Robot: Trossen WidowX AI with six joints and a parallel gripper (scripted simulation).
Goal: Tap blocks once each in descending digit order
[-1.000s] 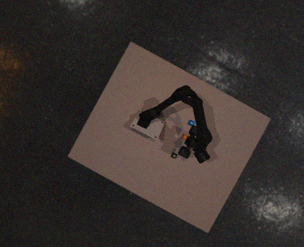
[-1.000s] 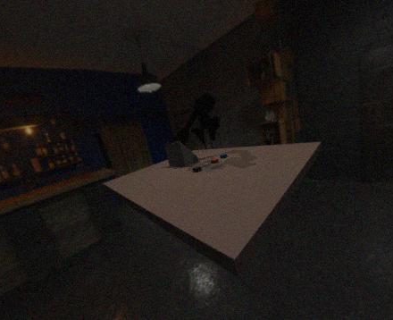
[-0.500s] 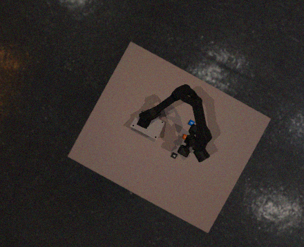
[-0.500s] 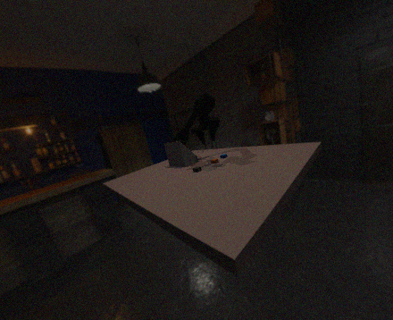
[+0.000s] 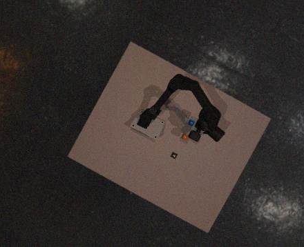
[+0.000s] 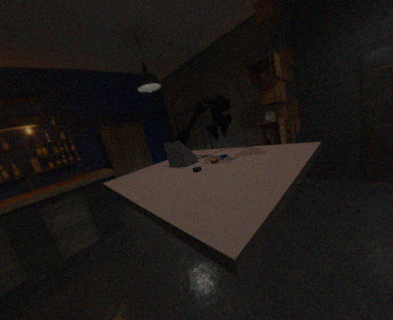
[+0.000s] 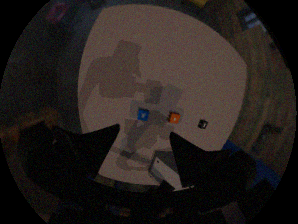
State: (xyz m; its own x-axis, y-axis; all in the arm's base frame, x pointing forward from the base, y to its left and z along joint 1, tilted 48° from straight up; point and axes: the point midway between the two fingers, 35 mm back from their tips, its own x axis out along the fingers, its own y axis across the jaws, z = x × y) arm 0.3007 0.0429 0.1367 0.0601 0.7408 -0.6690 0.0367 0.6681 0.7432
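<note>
Now: the black block 240 mm to the right of my gripper tip, 120 mm below it and 30 mm behind it. The rest, counted from my gripper tip: blue block (120 mm below, 10 mm to the left, 10 mm behind); orange block (120 mm below, 100 mm to the right, 10 mm behind).
</note>
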